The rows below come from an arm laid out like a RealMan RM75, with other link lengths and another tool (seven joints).
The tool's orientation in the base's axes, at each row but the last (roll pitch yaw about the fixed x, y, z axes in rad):
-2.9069 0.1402 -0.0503
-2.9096 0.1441 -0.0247
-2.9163 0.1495 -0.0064
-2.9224 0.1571 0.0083
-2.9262 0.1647 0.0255
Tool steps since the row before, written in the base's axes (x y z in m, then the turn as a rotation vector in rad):
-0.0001 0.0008 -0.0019 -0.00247 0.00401 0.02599
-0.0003 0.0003 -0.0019 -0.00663 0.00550 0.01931
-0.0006 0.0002 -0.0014 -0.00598 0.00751 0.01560
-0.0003 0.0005 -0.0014 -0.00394 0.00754 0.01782
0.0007 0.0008 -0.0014 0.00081 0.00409 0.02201
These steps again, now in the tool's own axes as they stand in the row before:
0.0001 -0.0003 0.0020 -0.00627 -0.00967 -0.02376
0.0000 0.0002 0.0019 -0.00947 -0.00936 -0.01643
-0.0004 0.0001 0.0015 -0.00828 -0.01053 -0.01249
-0.0001 -0.0002 0.0015 -0.00662 -0.01109 -0.01494
0.0009 -0.0005 0.0014 -0.00271 -0.00865 -0.02049

